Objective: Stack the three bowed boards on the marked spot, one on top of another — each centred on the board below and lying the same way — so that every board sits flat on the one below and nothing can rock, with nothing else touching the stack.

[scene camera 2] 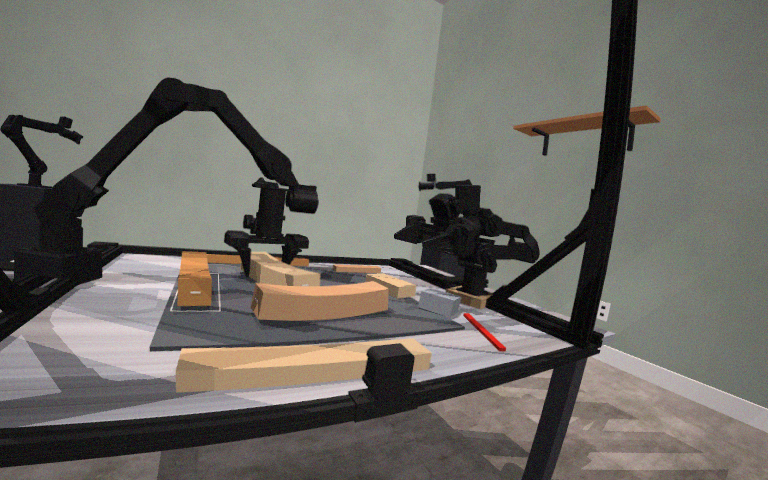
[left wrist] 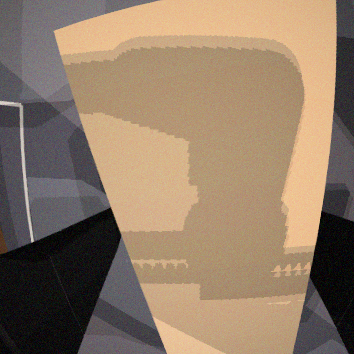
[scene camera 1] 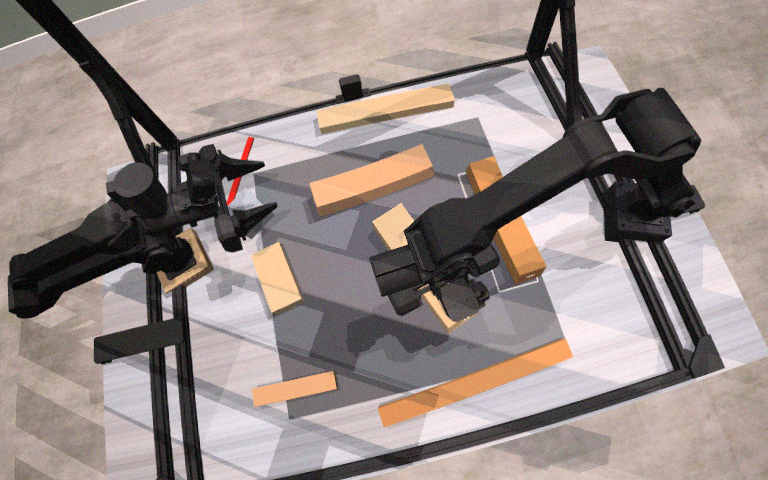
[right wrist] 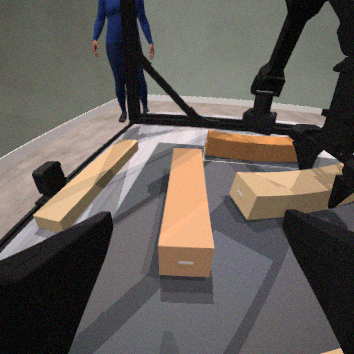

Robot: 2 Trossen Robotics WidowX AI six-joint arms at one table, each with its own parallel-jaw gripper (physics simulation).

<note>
My left gripper [scene camera 1: 439,285] is open, holding nothing. Also in view: a pale board [scene camera 1: 389,227]. My right gripper [scene camera 1: 270,183] is open, with nothing in its grasp. Also in view: a grey block [scene camera 2: 443,303]. I also see a long orange plank [scene camera 1: 485,379].
The pale board is seen too in scene camera 2 [scene camera 2: 265,269], in the left wrist view [left wrist: 210,133] and in the right wrist view [right wrist: 258,195]. My left gripper also shows in scene camera 2 [scene camera 2: 264,276], in the left wrist view [left wrist: 202,212] and in the right wrist view [right wrist: 315,192]. My right gripper also shows in scene camera 2 [scene camera 2: 407,240] and in the right wrist view [right wrist: 198,219]. The left wrist view misses the grey block: it is out of frame. The right wrist view misses the grey block: it is out of frame.
</note>
